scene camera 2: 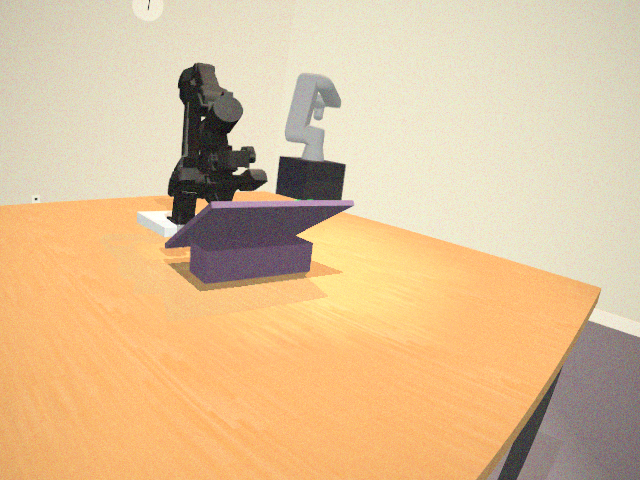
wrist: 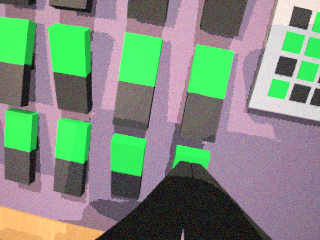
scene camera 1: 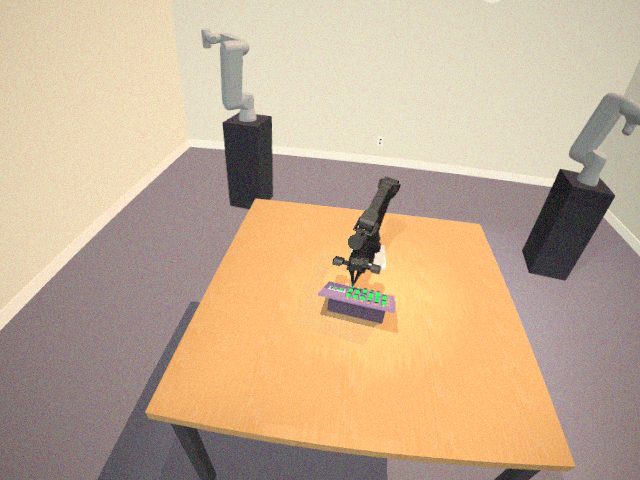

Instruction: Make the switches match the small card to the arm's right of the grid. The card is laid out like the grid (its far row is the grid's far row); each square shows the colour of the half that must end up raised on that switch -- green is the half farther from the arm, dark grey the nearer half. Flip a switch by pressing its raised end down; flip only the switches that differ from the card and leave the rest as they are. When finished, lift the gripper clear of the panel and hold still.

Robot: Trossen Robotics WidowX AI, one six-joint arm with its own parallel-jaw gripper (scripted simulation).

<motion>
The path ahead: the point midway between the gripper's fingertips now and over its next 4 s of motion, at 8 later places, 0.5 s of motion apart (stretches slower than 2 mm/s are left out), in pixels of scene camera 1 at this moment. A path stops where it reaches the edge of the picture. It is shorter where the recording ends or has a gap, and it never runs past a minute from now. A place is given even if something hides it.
My gripper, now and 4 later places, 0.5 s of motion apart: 352, 286; 352, 286; 352, 287; 352, 286; 360, 272
</motion>
